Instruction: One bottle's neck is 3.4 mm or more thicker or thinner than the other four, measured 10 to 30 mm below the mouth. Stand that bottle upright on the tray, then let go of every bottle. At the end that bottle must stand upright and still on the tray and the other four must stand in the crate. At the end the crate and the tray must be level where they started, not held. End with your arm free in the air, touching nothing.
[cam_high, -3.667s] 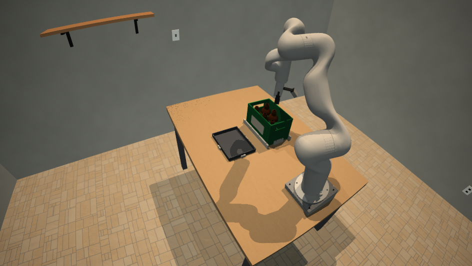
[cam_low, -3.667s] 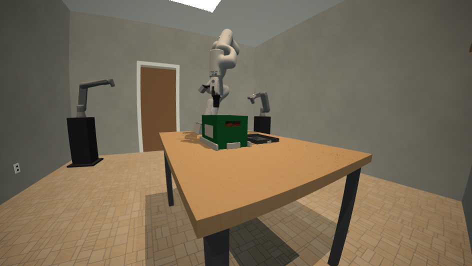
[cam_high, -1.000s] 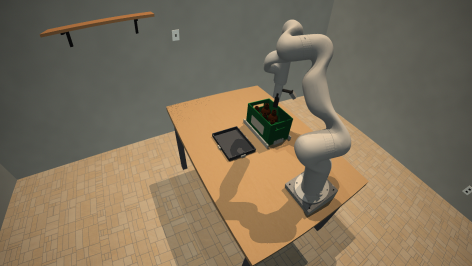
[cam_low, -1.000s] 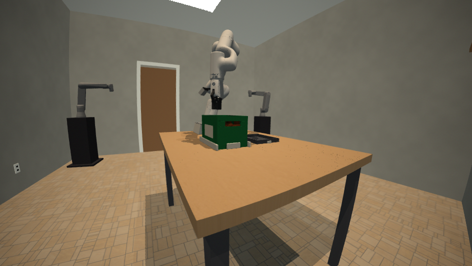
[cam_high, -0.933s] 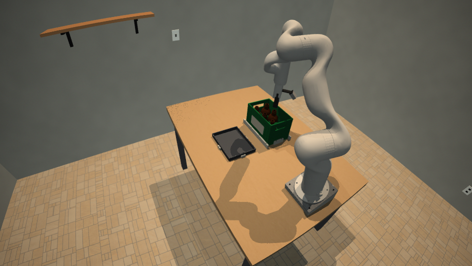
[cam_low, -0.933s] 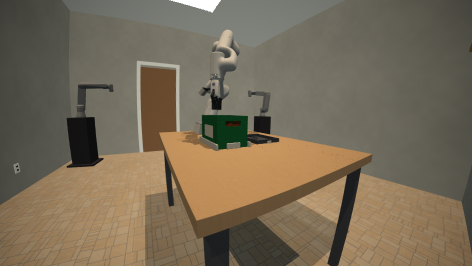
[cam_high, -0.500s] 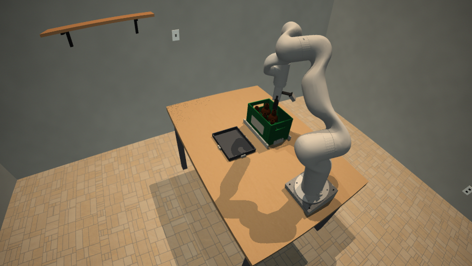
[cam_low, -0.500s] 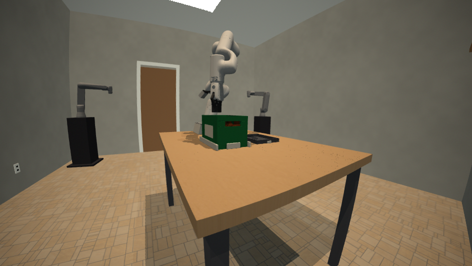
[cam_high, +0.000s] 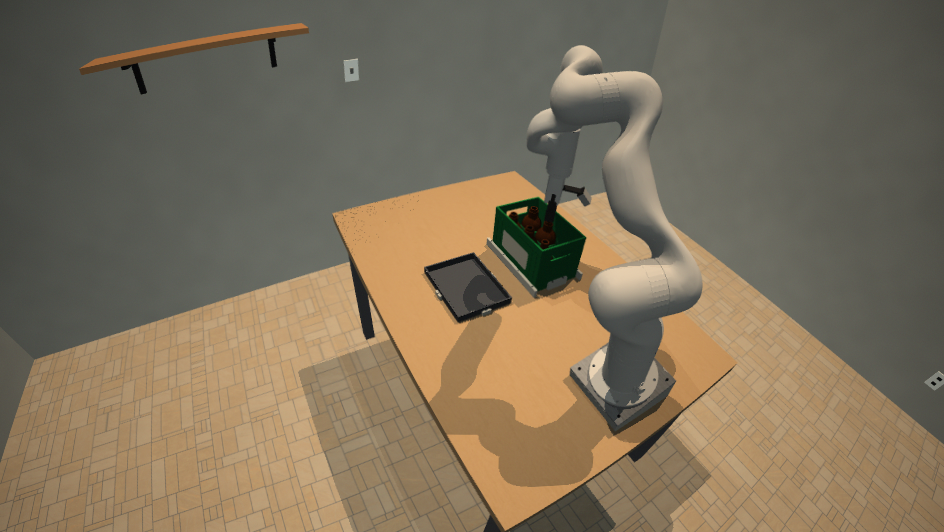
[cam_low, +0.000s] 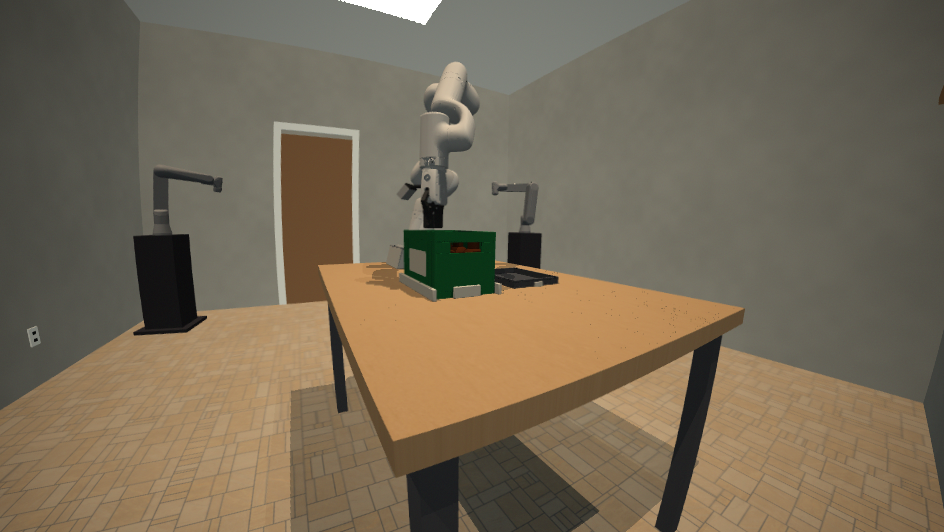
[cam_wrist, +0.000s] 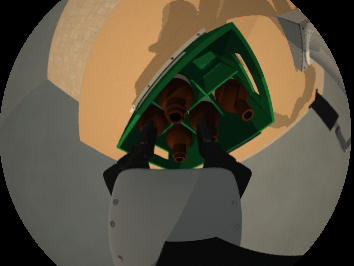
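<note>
My hand is 1 cm past the green crate, 4 cm to the right of it and 12 cm above it. Round my hand: brown bottle (10 cm behind, 7 cm to the left, 11 cm below); then black tray (6 cm behind, 32 cm to the left, 19 cm below).
</note>
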